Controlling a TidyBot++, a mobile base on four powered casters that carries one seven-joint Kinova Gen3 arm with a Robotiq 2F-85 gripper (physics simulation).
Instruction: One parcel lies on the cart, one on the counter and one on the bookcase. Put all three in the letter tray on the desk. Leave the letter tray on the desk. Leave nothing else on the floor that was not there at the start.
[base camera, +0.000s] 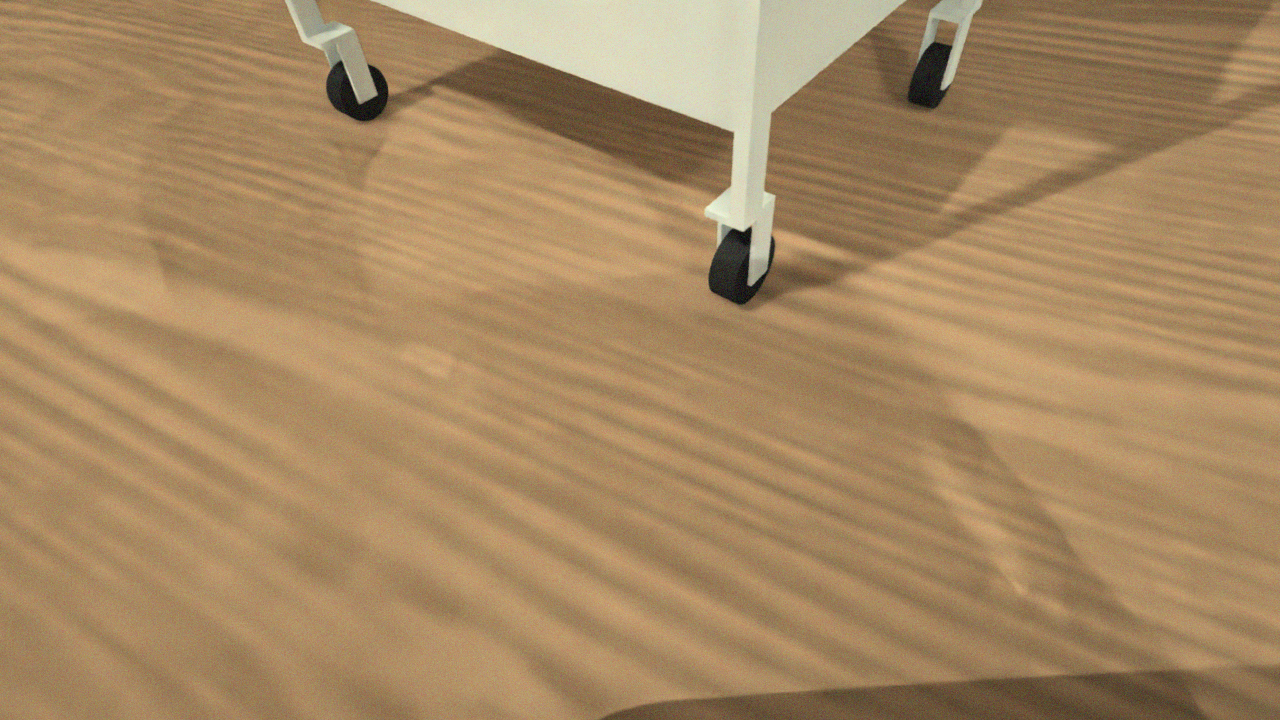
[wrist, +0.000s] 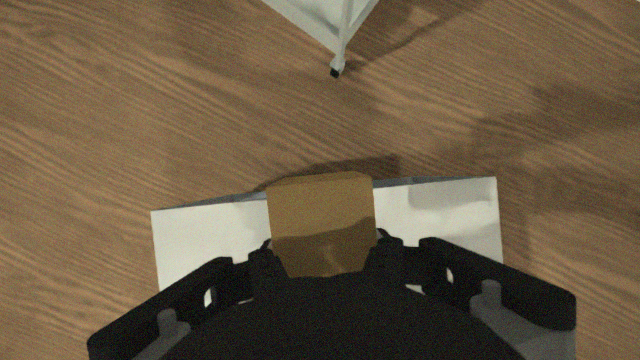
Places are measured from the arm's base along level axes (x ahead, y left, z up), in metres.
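Where they show: gripper, fingertip midpoint: (wrist: 325, 240).
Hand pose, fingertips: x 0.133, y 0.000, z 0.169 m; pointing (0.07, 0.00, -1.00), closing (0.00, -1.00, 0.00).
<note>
Each offset is from my fingertips to the top centre of the thing. "spot": to the spot under its first point. Level surfaces: height alone.
A brown box-shaped parcel {0.002 m back, 0.000 m left, 0.052 m up} (wrist: 320, 207) is held between the black fingertips of my gripper (wrist: 325, 240) in the wrist view. The gripper is shut on it, and the parcel is up off the floor. The lower part of the parcel is hidden by the gripper's body. The cart {spot: 0.385 m ahead, 0.011 m right, 0.411 m down} (base camera: 626, 53) (wrist: 320, 35) is white; its lower panel, legs and three black wheels show in the base camera view, and one corner with a leg shows at the top of the wrist view. The desk, letter tray, counter and bookcase do not show.
The cart's nearest wheel {spot: 0.325 m ahead, 0.074 m right, 0.524 m down} (base camera: 741, 265) (wrist: 334, 73) stands on the wood floor {0.565 m down} (base camera: 447, 501) (wrist: 125, 125) ahead. A white flat-topped body (wrist: 440, 210), probably my base, lies below the parcel. A dark shadow crosses the floor at the bottom right of the base camera view.
</note>
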